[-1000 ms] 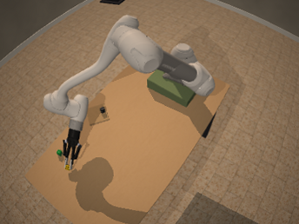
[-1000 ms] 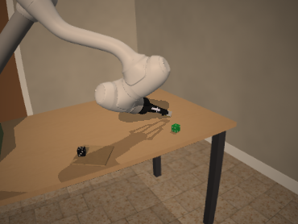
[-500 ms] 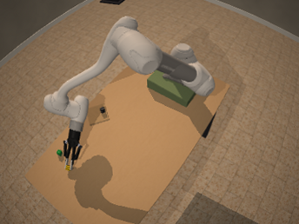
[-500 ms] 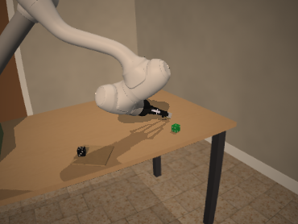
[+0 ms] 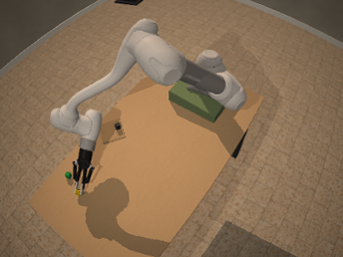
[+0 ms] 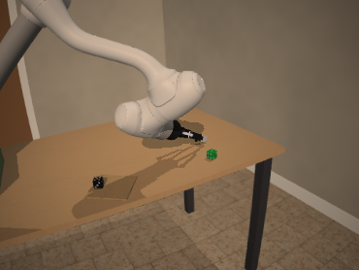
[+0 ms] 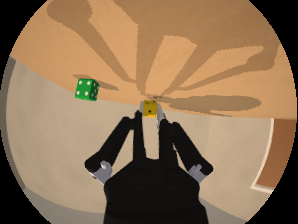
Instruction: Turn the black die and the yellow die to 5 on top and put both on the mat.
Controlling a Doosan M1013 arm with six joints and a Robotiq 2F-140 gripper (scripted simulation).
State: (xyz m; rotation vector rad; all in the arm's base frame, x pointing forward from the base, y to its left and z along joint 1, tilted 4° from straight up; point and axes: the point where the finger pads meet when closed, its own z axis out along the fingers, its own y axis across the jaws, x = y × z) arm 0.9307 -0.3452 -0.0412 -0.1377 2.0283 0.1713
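The yellow die lies 2 cm ahead of my hand and 1 cm below it. Also, from my hand: black die (46 cm behind, 2 cm below, 1 cm to the right); then mat (42 cm behind, 4 cm to the right, 4 cm below); then green die (12 cm to the right, 4 cm behind, 2 cm below).
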